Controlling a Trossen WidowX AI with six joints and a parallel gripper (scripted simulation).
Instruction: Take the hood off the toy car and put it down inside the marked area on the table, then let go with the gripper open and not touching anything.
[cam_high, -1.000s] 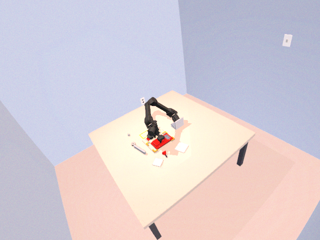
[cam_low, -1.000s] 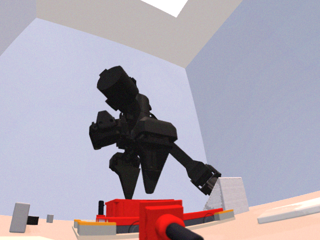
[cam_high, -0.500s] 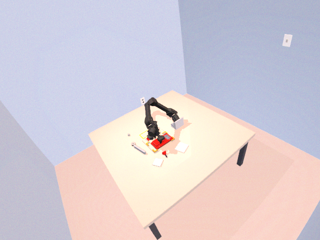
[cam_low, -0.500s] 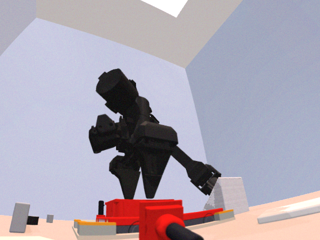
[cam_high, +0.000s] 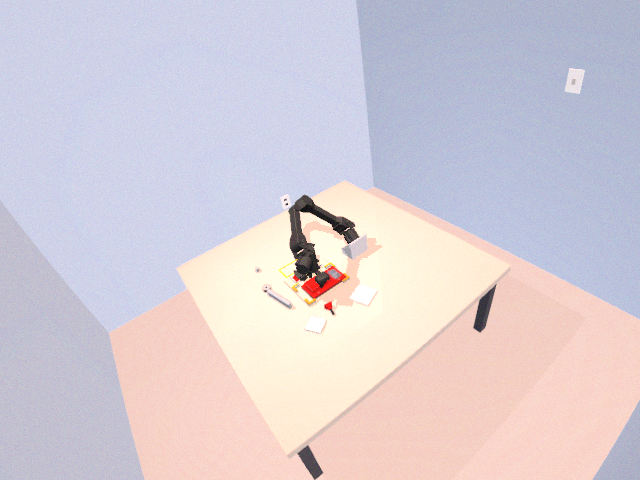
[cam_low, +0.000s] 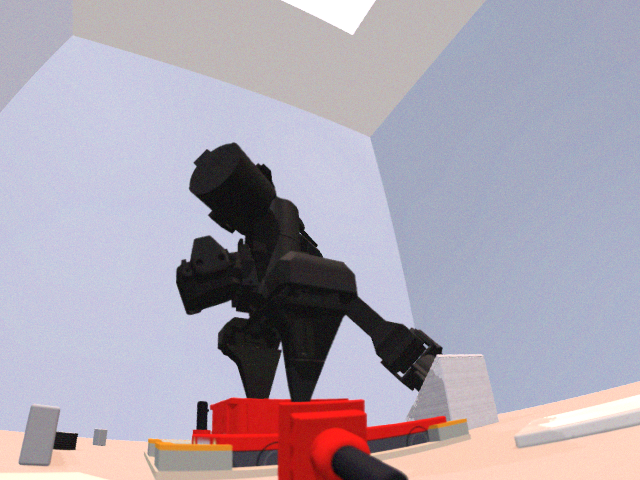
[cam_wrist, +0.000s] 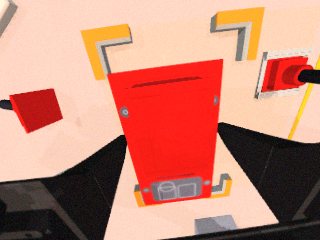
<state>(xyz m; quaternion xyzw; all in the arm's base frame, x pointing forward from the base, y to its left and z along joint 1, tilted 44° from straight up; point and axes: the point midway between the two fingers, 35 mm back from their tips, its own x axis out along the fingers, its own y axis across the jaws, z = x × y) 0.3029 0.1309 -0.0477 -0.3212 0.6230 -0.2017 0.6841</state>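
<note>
My gripper tip is now right at the hood. Round my gripper tip: grey tool 19 cm ahead, 4 cm to the right, 2 cm below.
</note>
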